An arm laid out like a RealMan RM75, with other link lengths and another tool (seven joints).
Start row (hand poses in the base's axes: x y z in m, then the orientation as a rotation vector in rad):
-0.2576 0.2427 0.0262 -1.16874 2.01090 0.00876
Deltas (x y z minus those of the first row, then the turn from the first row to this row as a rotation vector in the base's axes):
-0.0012 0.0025 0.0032 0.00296 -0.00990 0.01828
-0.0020 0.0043 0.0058 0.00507 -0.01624 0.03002
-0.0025 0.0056 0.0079 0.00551 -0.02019 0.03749
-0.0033 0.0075 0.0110 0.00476 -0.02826 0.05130
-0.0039 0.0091 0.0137 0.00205 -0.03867 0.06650
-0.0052 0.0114 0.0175 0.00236 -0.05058 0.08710
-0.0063 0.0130 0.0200 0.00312 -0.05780 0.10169
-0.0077 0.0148 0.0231 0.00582 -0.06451 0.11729
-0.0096 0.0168 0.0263 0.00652 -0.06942 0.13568
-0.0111 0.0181 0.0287 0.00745 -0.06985 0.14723
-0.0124 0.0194 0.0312 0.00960 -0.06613 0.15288
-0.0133 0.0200 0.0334 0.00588 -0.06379 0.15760
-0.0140 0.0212 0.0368 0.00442 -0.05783 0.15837
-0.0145 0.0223 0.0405 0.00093 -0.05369 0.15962
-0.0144 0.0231 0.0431 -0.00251 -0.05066 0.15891
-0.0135 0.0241 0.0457 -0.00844 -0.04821 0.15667
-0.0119 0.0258 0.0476 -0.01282 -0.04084 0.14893
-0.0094 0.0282 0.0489 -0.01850 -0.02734 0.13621
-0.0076 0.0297 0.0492 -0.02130 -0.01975 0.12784
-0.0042 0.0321 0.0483 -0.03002 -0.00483 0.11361
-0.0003 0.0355 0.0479 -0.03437 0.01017 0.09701
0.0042 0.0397 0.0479 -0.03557 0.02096 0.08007
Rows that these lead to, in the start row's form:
-0.2588 0.2452 0.0294 -1.18310 1.99089 0.01510
-0.2596 0.2470 0.0320 -1.19211 1.97797 0.01938
-0.2601 0.2483 0.0341 -1.19839 1.96999 0.02125
-0.2609 0.2502 0.0372 -1.21075 1.95487 0.02268
-0.2615 0.2518 0.0399 -1.22508 1.93724 0.02148
-0.2628 0.2541 0.0437 -1.24230 1.91429 0.02509
-0.2639 0.2557 0.0462 -1.25432 1.89891 0.02889
-0.2653 0.2575 0.0493 -1.26612 1.88288 0.03539
-0.2672 0.2595 0.0525 -1.28219 1.86699 0.04232
-0.2687 0.2608 0.0549 -1.29257 1.85913 0.04871
-0.2700 0.2621 0.0574 -1.29753 1.85831 0.05581
-0.2709 0.2627 0.0596 -1.30499 1.85807 0.05585
-0.2716 0.2639 0.0630 -1.30813 1.86299 0.05829
-0.2721 0.2650 0.0667 -1.31257 1.86646 0.05790
-0.2720 0.2658 0.0693 -1.31483 1.87021 0.05593
-0.2711 0.2668 0.0719 -1.31707 1.87495 0.05038
-0.2695 0.2685 0.0738 -1.31423 1.88712 0.04652
-0.2670 0.2709 0.0751 -1.30885 1.90802 0.04247
-0.2652 0.2724 0.0754 -1.30433 1.92045 0.03996
-0.2618 0.2748 0.0745 -1.29955 1.94411 0.03290
-0.2579 0.2782 0.0741 -1.28951 1.96843 0.02904
-0.2534 0.2824 0.0741 -1.27597 1.98860 0.02567

